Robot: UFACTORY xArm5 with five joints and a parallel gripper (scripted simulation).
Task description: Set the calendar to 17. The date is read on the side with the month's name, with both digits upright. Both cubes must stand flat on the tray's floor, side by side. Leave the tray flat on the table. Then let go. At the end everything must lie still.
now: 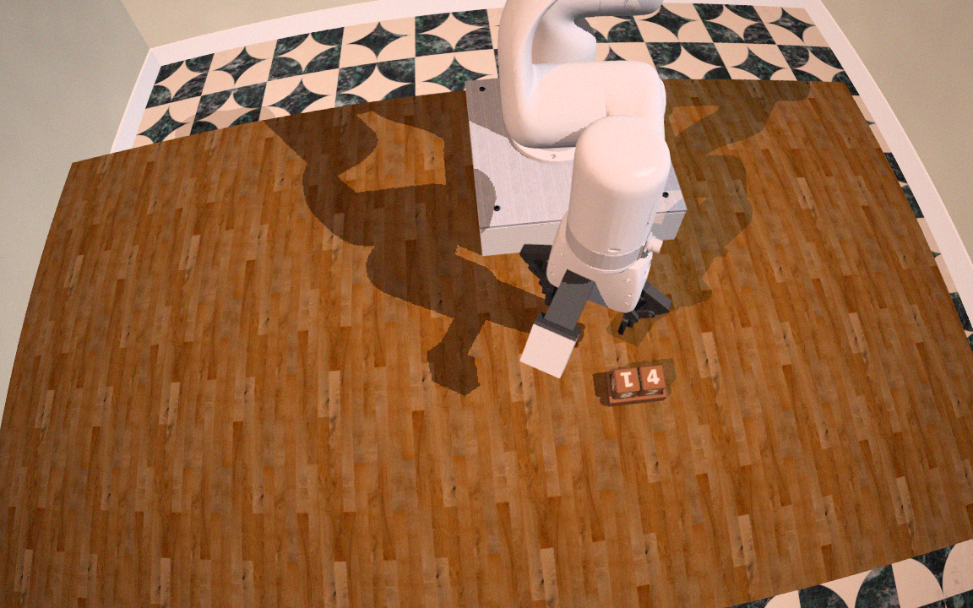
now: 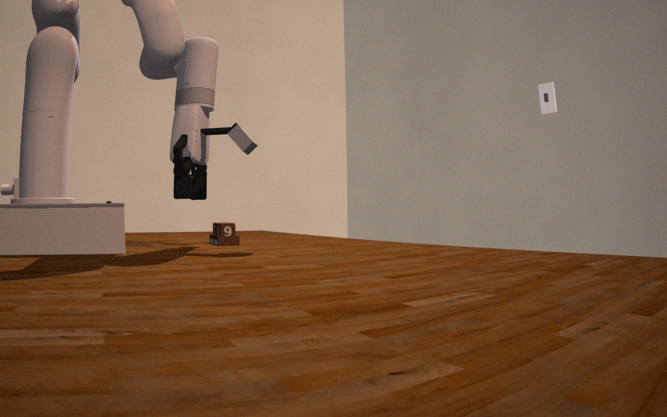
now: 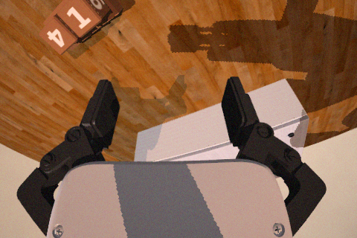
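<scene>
My gripper is now 8 cm above the brown tray, 7 cm to the right of it and 6 cm short of it.
</scene>
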